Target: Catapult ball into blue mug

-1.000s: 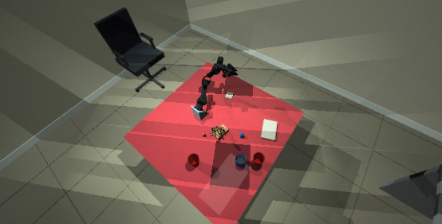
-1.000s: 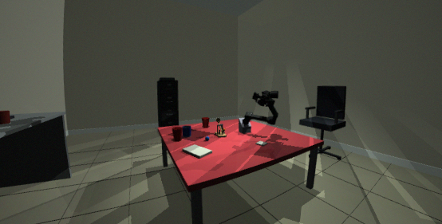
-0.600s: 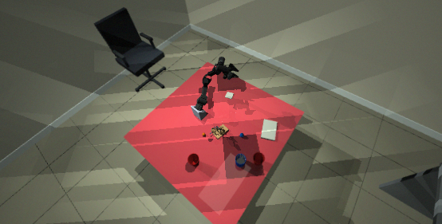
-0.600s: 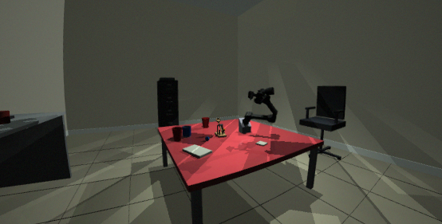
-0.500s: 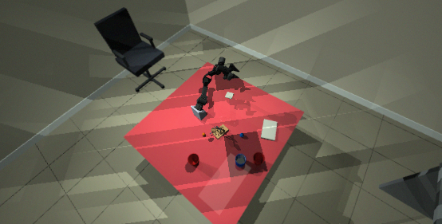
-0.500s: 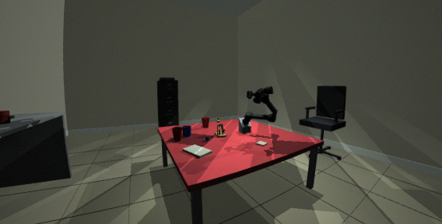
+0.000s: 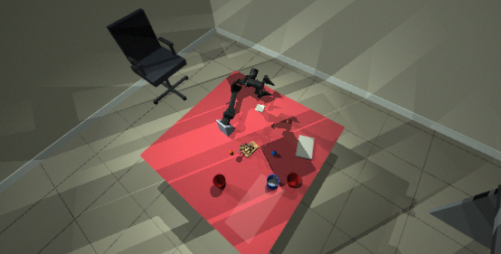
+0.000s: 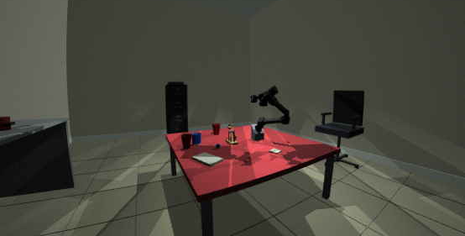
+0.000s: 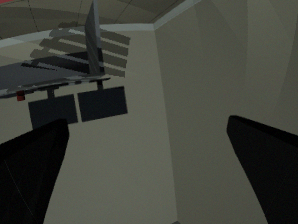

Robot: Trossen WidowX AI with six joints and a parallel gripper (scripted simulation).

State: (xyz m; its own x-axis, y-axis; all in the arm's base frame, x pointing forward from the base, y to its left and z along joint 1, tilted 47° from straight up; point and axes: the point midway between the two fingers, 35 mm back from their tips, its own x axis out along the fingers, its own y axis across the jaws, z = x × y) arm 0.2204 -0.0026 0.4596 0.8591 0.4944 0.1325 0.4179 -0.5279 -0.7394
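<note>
Now: the wooden catapult 2 cm ahead of my gripper tip, 38 cm to the right of it and 35 cm below it. The rest, counted from my gripper tip: white book 38 cm ahead, 3 cm to the right, 41 cm below; then blue ball 23 cm ahead, 25 cm to the right, 40 cm below; then white card 18 cm behind, 3 cm to the left, 42 cm below.
</note>
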